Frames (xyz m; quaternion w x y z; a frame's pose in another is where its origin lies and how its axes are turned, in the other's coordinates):
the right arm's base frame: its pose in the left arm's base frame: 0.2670 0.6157 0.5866 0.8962 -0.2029 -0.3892 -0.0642
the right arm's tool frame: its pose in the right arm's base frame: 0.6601 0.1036 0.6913 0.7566 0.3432 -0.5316 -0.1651
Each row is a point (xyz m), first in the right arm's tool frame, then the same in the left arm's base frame.
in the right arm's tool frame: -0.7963 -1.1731 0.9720
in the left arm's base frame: 0.1575 -0.1221 0.1821
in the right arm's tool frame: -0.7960 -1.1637 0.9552
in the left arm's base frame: 0.1686 -0.1089 0.1908
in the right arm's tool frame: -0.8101 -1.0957 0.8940
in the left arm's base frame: 0.2025 -0.0257 0.2130
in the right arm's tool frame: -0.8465 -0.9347 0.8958
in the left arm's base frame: 0.1577 0.1326 0.1992
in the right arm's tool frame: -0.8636 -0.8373 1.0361
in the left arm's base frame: 0.0091 0.1896 0.1349
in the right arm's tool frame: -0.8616 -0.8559 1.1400
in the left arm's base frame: -0.0744 0.1438 0.0893
